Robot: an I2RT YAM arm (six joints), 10 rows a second.
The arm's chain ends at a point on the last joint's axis. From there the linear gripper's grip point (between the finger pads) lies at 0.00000 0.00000 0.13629 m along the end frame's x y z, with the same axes.
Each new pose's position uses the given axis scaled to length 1; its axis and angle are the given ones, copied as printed.
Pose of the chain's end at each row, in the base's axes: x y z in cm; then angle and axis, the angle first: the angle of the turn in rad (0 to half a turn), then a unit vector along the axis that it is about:
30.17 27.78 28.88 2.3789 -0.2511 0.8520 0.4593
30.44 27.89 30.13 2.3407 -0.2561 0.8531 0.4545
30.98 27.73 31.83 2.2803 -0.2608 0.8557 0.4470
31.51 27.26 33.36 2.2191 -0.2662 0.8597 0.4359
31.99 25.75 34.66 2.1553 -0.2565 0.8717 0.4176
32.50 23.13 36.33 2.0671 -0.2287 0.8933 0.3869
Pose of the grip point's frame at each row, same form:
35.48 39.33 23.98 2.3789 -0.2511 0.8520 0.4593
36.10 39.36 25.42 2.3407 -0.2561 0.8531 0.4545
37.20 39.04 27.45 2.2803 -0.2608 0.8557 0.4470
38.31 38.34 29.28 2.2191 -0.2662 0.8597 0.4359
39.63 36.36 30.83 2.1553 -0.2565 0.8717 0.4176
41.43 32.82 32.85 2.0671 -0.2287 0.8933 0.3869

